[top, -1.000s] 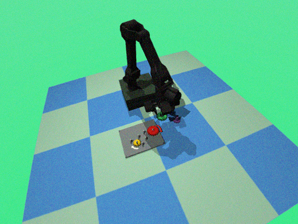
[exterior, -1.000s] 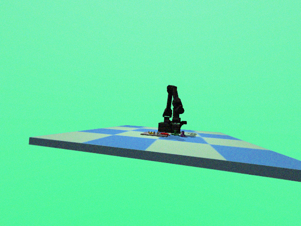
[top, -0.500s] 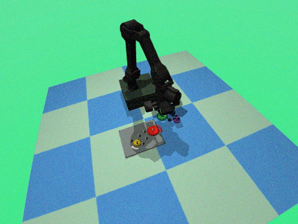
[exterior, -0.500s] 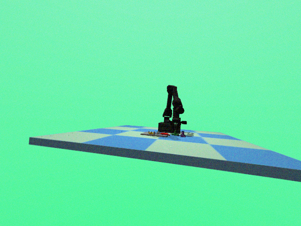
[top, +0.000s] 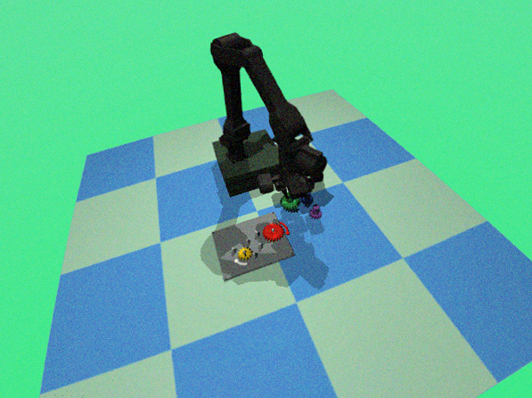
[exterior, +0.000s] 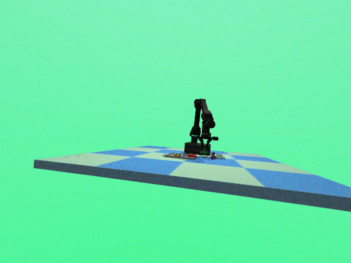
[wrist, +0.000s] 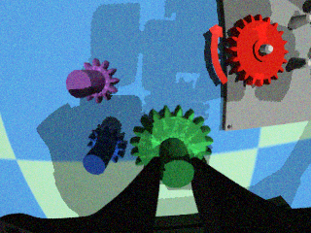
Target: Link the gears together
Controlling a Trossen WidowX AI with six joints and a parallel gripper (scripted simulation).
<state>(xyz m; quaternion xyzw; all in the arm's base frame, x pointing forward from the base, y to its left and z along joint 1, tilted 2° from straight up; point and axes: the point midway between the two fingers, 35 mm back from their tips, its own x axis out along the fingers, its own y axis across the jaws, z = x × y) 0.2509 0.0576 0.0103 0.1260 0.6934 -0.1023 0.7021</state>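
Now: gripper tip 10 cm to the left of the red gear, 5 cm short of it and 4 cm above it. Round my gripper tip: green gear 1 cm below; then purple gear 7 cm ahead, 5 cm to the left, 4 cm below; then blue gear 7 cm to the left, 4 cm below.
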